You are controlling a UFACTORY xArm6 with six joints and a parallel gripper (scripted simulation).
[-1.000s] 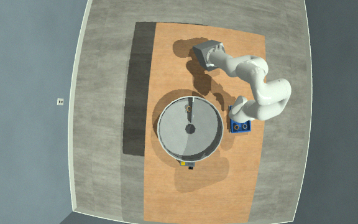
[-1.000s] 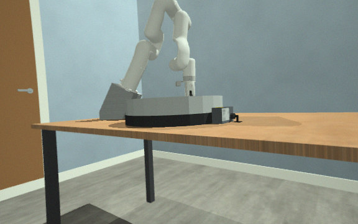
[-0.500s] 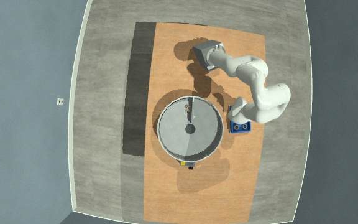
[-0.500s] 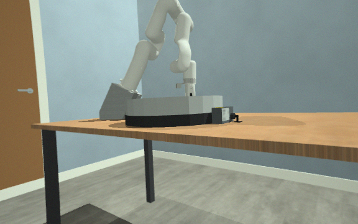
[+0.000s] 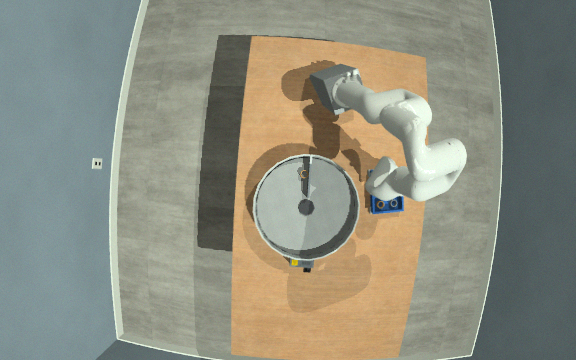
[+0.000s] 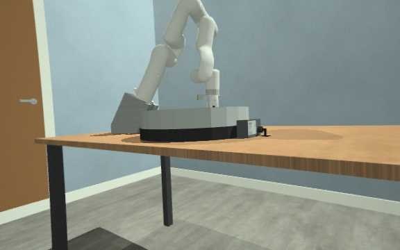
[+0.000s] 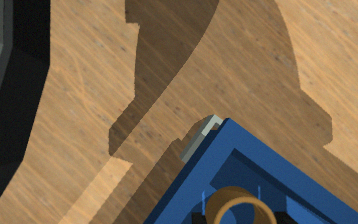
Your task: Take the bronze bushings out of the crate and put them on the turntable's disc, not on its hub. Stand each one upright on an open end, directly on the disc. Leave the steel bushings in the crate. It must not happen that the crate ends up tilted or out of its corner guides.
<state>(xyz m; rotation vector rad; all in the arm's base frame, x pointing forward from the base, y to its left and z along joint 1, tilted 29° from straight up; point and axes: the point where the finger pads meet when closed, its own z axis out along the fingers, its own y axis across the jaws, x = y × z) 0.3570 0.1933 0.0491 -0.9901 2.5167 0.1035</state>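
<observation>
The blue crate lies 4 cm ahead of my hand, 3 cm to the left of it and 1 cm below it. Also, from my hand: grey turntable disc (14 cm ahead, 31 cm to the right, 2 cm above).
</observation>
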